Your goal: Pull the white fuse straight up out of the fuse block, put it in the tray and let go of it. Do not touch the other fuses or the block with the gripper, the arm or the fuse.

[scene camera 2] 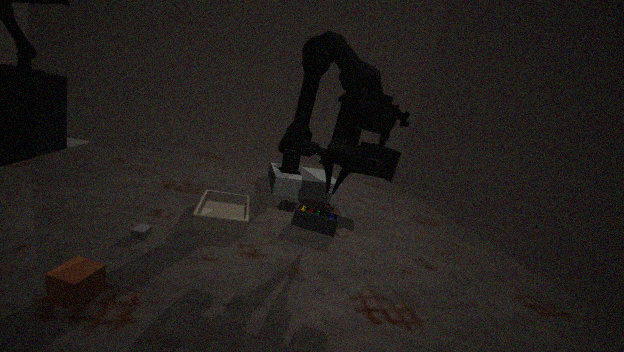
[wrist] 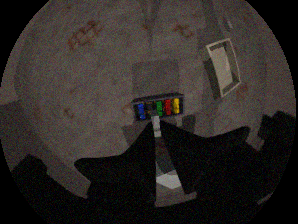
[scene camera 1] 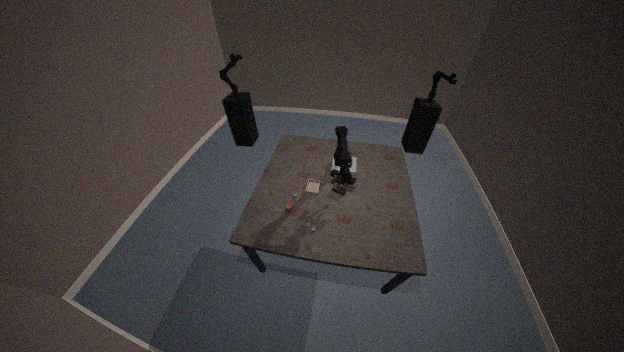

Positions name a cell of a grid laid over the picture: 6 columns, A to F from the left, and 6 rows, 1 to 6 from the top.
Labels:
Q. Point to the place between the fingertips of my gripper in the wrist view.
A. D4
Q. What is my gripper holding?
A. A white fuse.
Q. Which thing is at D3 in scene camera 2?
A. My gripper.

